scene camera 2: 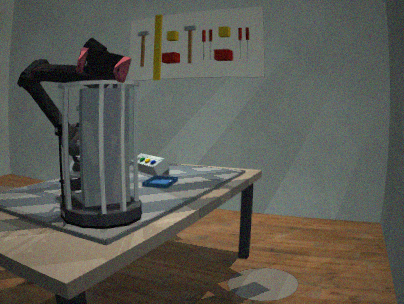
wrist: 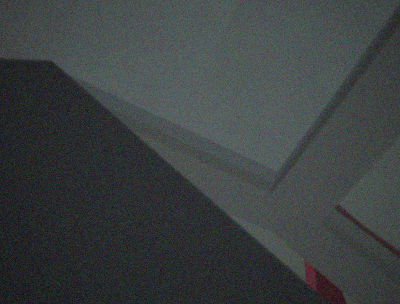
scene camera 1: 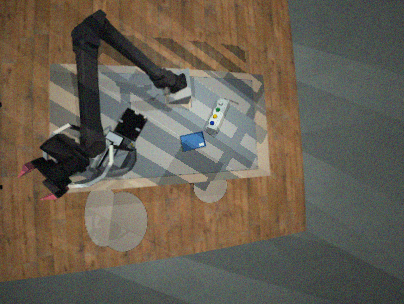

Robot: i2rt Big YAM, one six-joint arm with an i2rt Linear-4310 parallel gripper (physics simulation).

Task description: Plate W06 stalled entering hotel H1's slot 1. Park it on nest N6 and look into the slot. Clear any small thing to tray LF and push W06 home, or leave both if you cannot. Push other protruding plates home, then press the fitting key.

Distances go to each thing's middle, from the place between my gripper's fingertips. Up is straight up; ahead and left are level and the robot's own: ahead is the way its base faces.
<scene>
My hand is 22 cm above the round plate rack (scene camera 2: 98, 119), 15 cm to the right of it and 9 cm past it.
</scene>
